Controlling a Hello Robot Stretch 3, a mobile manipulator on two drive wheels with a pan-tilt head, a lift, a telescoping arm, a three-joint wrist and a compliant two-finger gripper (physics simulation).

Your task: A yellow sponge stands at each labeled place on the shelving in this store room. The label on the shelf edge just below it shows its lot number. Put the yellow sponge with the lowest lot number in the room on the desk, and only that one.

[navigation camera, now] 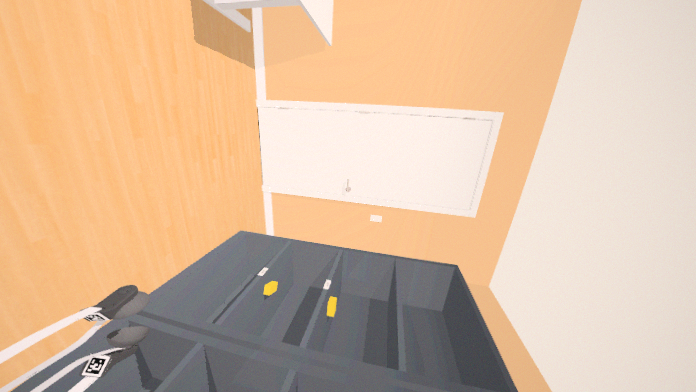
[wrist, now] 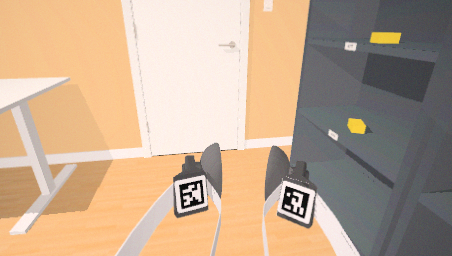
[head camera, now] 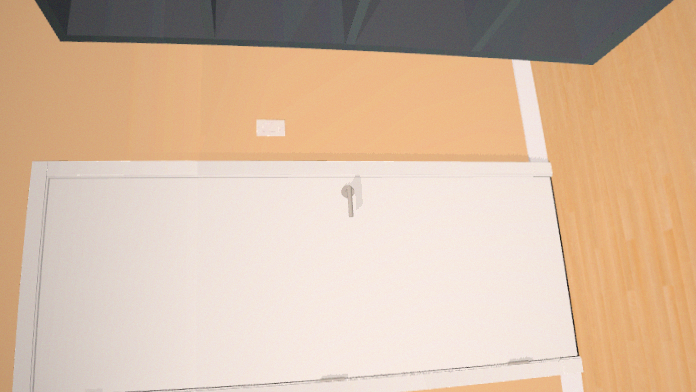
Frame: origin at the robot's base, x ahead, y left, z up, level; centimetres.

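Where they show: gripper, fingertip midpoint: [navigation camera: 143, 310].
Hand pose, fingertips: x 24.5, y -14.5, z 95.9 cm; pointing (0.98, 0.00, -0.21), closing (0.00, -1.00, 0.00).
Observation:
Each offset is from my fingertips to the centre of the thing. "pt": to the spot under its first point. Level surfaces: height alone.
Two yellow sponges stand on the dark shelving [head camera: 320, 45] [navigation camera: 474, 315] [wrist: 327, 20]. The upper sponge {dz +5.4, dx +109.5, dy -63.2 cm} [navigation camera: 332, 306] [wrist: 385, 38] has a small white label {pt dz +1.6, dx +105.8, dy -46.8 cm} [navigation camera: 327, 284] [wrist: 350, 46] on the shelf edge by it. The lower sponge {dz -40.3, dx +111.0, dy -60.2 cm} [navigation camera: 270, 288] [wrist: 356, 125] has its own label {pt dz -44.1, dx +106.0, dy -46.7 cm} [navigation camera: 263, 271] [wrist: 333, 135]. Both numbers are too small to read. My gripper [navigation camera: 131, 320] [wrist: 244, 163] is open with nothing between its fingers, in front of the shelving and apart from both sponges. Part of the white desk {dz -23.9 cm} [navigation camera: 320, 17] [wrist: 30, 90] shows at the left of the wrist view.
A closed white door {pt dz +16.4, dx +169.1, dy +44.9 cm} [head camera: 300, 275] [navigation camera: 375, 155] [wrist: 187, 75] is in the orange wall beyond the shelving. A wall plate {dz +26.1, dx +186.7, dy -12.3 cm} [head camera: 270, 128] [navigation camera: 376, 218] [wrist: 268, 5] is beside it. The desk's leg and foot [wrist: 45, 200] stand on the wooden floor at the left.

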